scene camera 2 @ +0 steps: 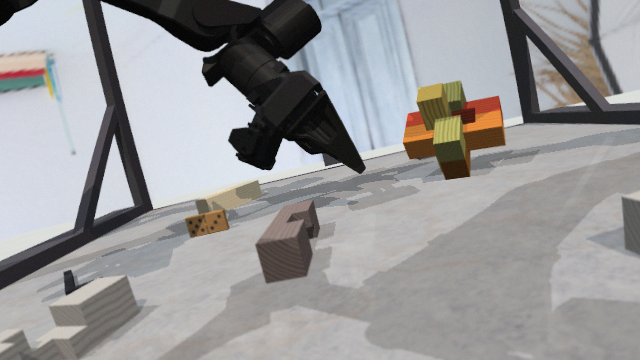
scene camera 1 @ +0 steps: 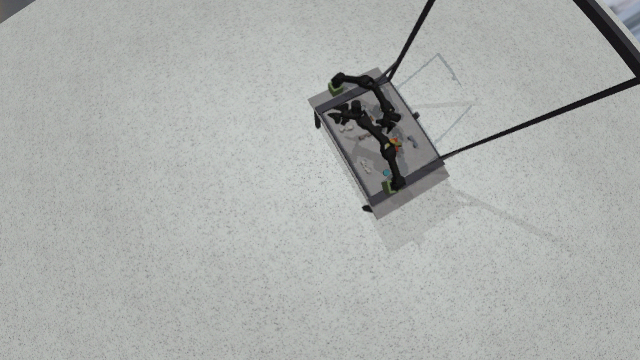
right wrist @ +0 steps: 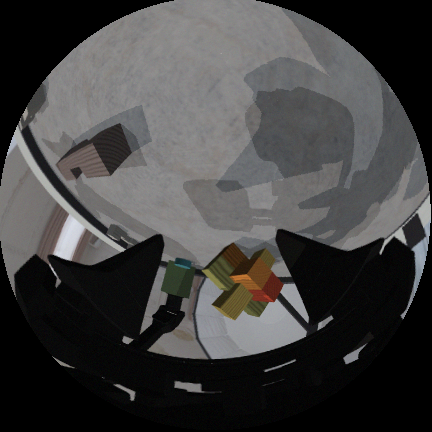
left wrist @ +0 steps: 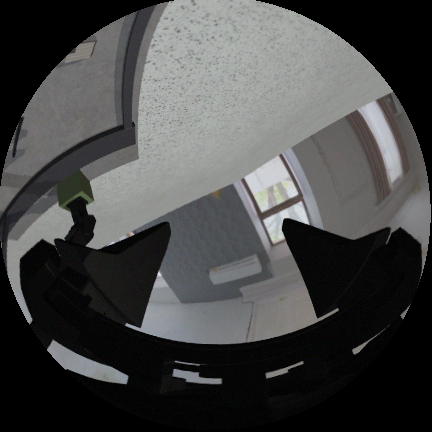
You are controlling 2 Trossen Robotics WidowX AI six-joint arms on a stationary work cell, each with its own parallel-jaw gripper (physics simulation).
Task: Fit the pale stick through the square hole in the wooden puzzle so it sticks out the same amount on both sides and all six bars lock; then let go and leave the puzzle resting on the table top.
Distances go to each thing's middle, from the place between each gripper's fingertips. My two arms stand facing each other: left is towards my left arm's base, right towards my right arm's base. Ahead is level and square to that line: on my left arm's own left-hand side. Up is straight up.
My right hand is 160 mm past the pale stick [scene camera 2: 227, 199], 210 mm to the left of it and 20 mm above it.
Now: the pale stick 550 mm behind my left hand, 50 mm to the left of it and 300 mm below it.
